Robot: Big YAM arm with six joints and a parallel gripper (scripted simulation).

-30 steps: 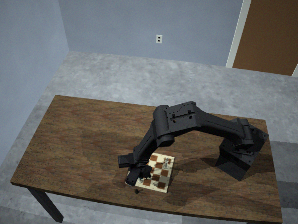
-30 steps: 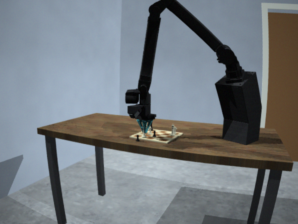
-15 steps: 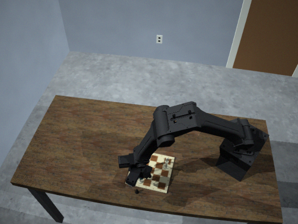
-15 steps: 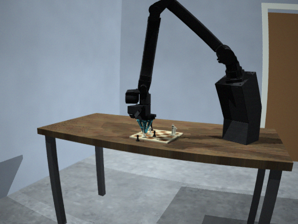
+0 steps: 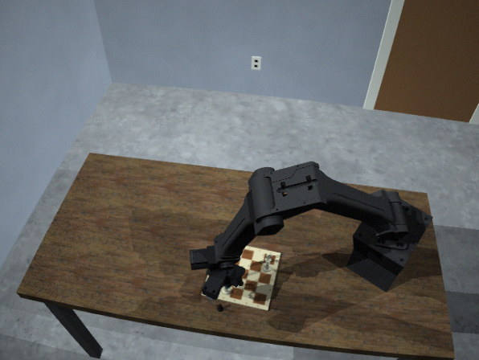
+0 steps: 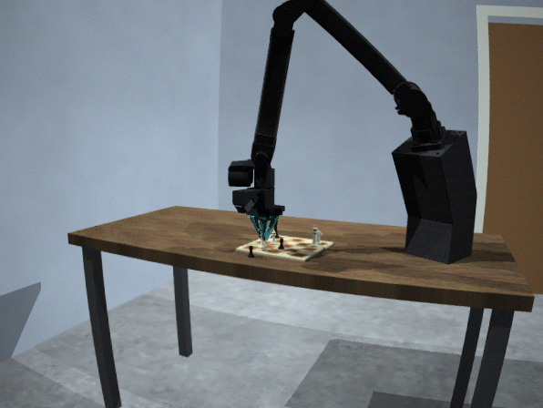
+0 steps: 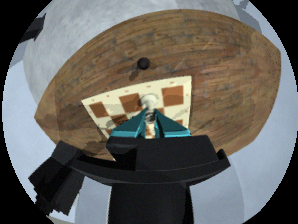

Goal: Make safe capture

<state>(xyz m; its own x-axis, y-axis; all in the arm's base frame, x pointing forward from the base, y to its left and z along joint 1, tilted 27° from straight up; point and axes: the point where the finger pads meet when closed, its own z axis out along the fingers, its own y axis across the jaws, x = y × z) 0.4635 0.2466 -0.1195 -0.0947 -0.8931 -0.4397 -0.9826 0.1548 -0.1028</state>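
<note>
Now: hand 3 cm past the chessboard, 8 cm to the left of it and 4 cm above it. Round my hand: tall black piece 6 cm ahead, 15 cm to the right; then tall white piece 10 cm behind, 12 cm to the right.
</note>
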